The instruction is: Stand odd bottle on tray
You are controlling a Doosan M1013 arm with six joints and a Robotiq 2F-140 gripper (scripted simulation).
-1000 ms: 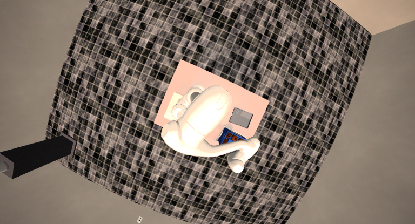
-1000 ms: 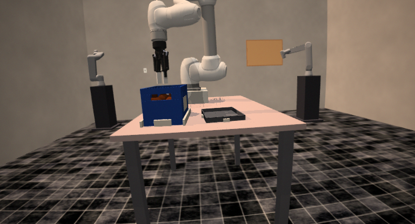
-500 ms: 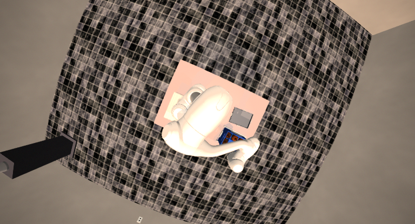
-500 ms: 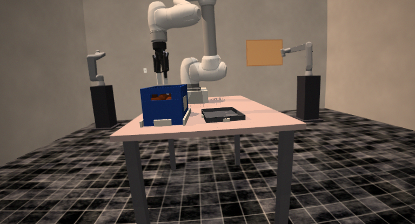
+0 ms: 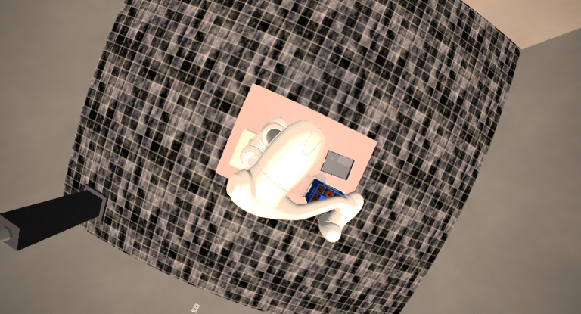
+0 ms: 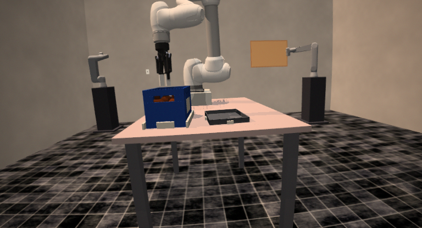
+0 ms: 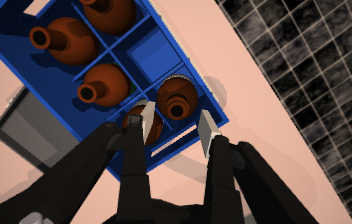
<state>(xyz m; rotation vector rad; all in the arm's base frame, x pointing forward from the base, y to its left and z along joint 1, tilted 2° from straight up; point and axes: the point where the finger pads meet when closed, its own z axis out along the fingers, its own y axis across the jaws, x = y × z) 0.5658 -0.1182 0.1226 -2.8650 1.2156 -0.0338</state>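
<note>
My gripper is now 8 cm to the right of the bottle and 13 cm above it. From my hand the other things lie so: dark tray (8 cm ahead, 32 cm to the left, 20 cm below); then blue crate (9 cm ahead, 4 cm to the left, 13 cm below).
</note>
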